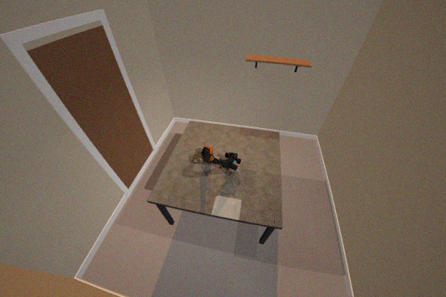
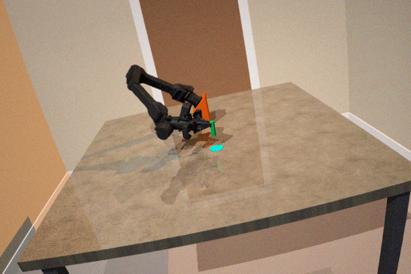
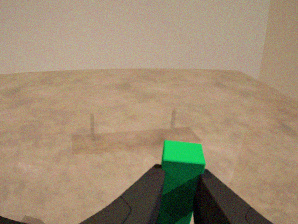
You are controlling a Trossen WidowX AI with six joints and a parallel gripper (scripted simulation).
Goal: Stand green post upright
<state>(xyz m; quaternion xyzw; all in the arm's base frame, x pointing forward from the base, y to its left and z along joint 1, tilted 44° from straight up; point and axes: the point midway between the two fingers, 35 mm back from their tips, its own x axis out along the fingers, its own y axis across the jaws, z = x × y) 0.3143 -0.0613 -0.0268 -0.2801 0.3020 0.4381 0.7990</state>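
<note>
Now: gripper tip 110 mm above the cyan circle. From my gripper tip the other things lie so: green post: 20 mm below.
</note>
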